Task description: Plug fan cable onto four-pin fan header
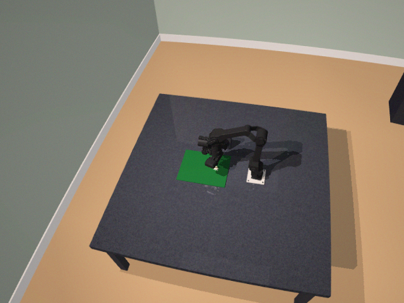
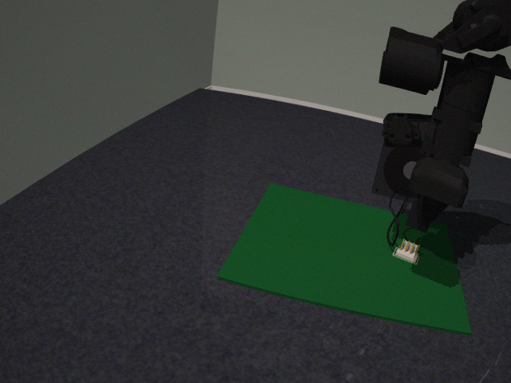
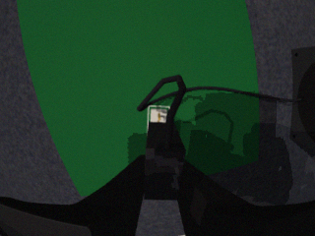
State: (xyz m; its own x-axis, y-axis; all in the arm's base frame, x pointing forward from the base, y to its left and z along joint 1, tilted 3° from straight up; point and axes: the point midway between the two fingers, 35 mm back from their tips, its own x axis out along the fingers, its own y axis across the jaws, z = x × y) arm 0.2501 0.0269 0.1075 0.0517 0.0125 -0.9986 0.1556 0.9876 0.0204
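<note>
My gripper tip is now 70 mm above the white four-pin header and 10 mm short of it. Round my gripper tip: green board: 80 mm below, 80 mm ahead, 10 mm to the left; black fan: 180 mm to the right, 20 mm ahead, 10 mm below; black plug: 10 mm ahead, 10 mm above.
</note>
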